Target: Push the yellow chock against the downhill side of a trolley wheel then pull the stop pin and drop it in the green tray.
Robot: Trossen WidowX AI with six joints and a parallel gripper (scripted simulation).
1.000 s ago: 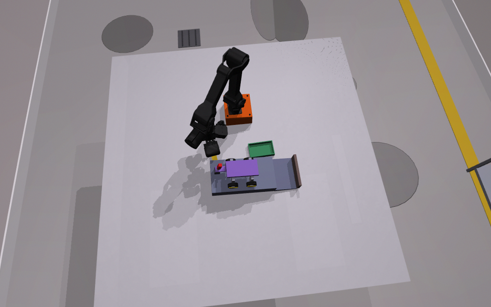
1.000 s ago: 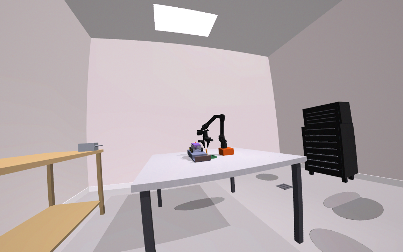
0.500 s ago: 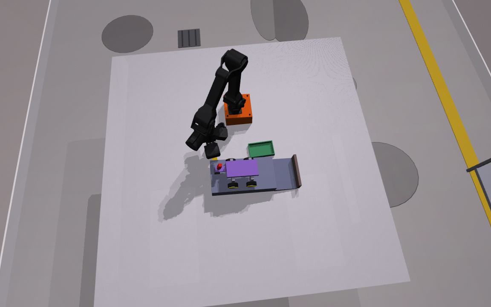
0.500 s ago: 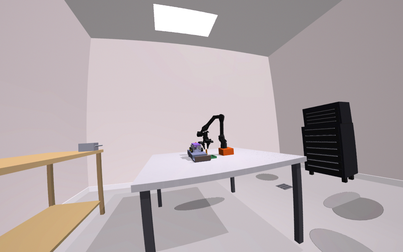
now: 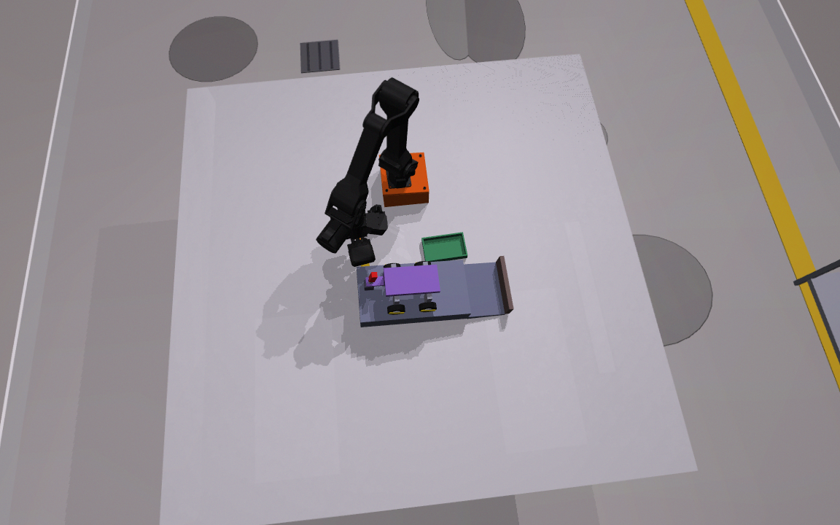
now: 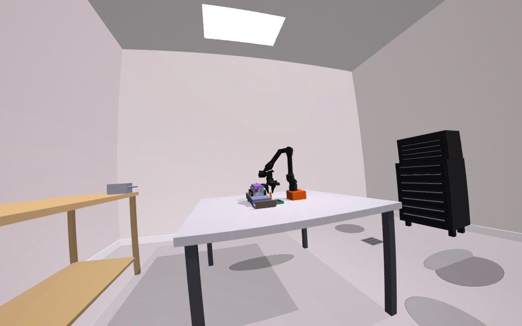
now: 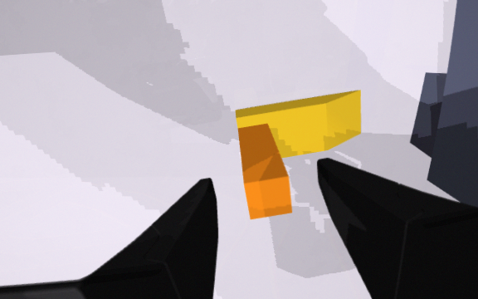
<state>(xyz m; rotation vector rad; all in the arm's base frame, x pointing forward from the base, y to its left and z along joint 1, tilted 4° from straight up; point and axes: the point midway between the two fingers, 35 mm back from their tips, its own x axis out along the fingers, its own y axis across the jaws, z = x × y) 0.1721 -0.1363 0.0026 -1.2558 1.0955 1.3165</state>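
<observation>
My gripper tip is now 3 cm above the yellow chock and 2 cm short of it. From my gripper tip the other things lie so: red-headed stop pin: 14 cm ahead, 7 cm above, 2 cm to the left; grey ramp: 16 cm ahead, 12 cm to the left, 1 cm below; purple trolley: 16 cm ahead, 12 cm to the left, 6 cm above.
</observation>
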